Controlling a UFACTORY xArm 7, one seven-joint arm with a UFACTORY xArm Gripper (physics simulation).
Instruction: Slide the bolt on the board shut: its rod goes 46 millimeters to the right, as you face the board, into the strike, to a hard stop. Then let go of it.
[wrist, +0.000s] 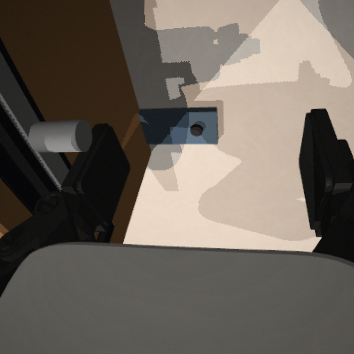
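Observation:
What I can see here is my gripper (205, 139), and there's a brown board (73, 66) as well.

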